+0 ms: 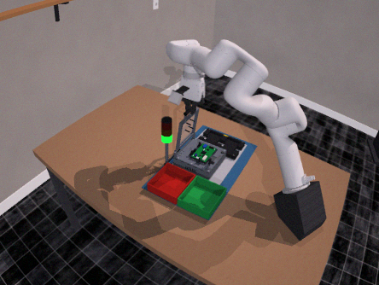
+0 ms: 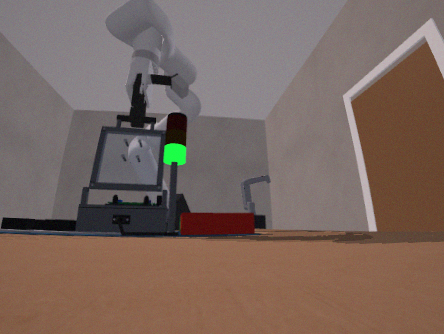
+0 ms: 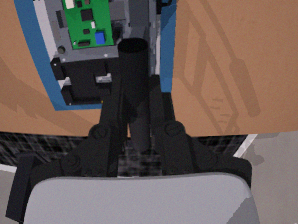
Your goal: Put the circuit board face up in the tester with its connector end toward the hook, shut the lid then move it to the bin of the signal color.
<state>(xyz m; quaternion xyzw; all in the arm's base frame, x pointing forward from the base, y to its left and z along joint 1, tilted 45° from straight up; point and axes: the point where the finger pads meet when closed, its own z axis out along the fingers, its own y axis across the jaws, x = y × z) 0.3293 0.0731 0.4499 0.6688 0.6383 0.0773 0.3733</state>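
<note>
The green circuit board lies 20 cm below my hand, 8 cm behind it and 2 cm to the left of it. From my hand the other things lie so: tester lid (9 cm below, 1 cm ahead); then black latch block (19 cm below, 13 cm behind, 9 cm to the left); then tester plate (21 cm below, 7 cm behind, 2 cm to the left).
</note>
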